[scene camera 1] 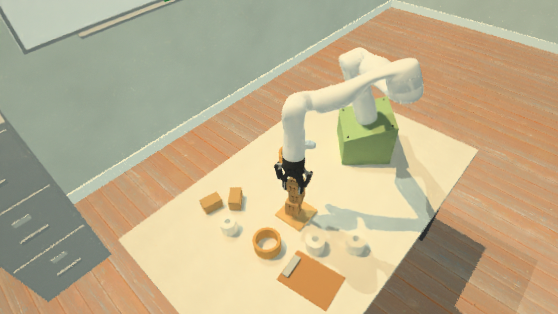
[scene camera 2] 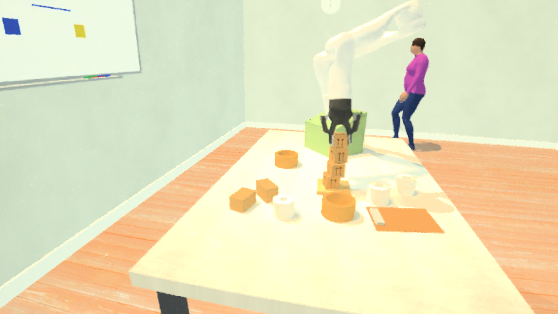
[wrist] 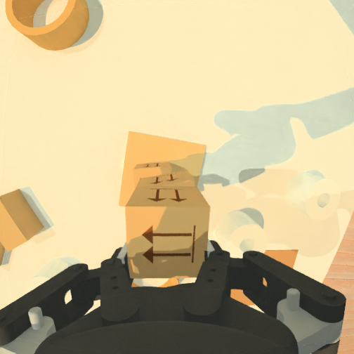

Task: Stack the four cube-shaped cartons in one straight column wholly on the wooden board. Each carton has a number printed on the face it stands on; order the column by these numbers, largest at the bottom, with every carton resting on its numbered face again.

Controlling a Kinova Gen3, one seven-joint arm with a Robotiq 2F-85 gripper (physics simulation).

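Seen in the pictures: gripper, fingertip midpoint: (scene camera 1: 292,191) (scene camera 2: 340,145); arm's base, link origin: (scene camera 1: 366,117).
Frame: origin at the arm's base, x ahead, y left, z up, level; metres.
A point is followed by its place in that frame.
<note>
Four brown cube cartons stand in a column on the wooden board (scene camera 1: 301,223) {x 0.523, y -0.008, z -0.166 m} (scene camera 2: 345,190) {x 0.525, y -0.016, z -0.166 m} (wrist: 142,146). The bottom carton (scene camera 2: 331,180) {x 0.519, y -0.068, z -0.131 m}, the second carton (scene camera 2: 336,170) {x 0.531, y -0.056, z -0.087 m} and the third carton (scene camera 2: 338,155) {x 0.519, y -0.052, z -0.036 m} are slightly offset sideways from each other. My gripper (scene camera 1: 294,186) {x 0.518, y -0.049, z 0.000 m} (scene camera 2: 340,138) {x 0.518, y -0.049, z 0.000 m} (wrist: 167,249) is shut on the top carton (scene camera 2: 340,142) {x 0.519, y -0.049, z 0.011 m} (wrist: 170,220), which is upright over the third carton. No gap shows between these two; whether its weight rests there I cannot tell. Arrows show on its upper face and a side in the wrist view. The numbered faces are hidden.
Two brown boxes (scene camera 1: 211,202) {x 0.655, y -0.352, z -0.133 m} (scene camera 1: 235,198) {x 0.589, y -0.279, z -0.127 m} lie left of the column. An orange ring (scene camera 1: 267,254) {x 0.712, y -0.031, z -0.141 m} (scene camera 2: 338,210) {x 0.722, y -0.070, z -0.136 m} stands in front, another (scene camera 2: 286,161) {x 0.306, y -0.237, z -0.144 m} behind left. White rolls (scene camera 1: 229,228) {x 0.710, y -0.207, z -0.126 m} (scene camera 1: 315,246) {x 0.604, y 0.100, z -0.118 m} (scene camera 1: 356,246) {x 0.526, y 0.220, z -0.118 m} and an orange clipboard (scene camera 1: 320,285) {x 0.693, y 0.175, z -0.176 m} are nearby. A person (scene camera 2: 416,75) stands behind the table.
</note>
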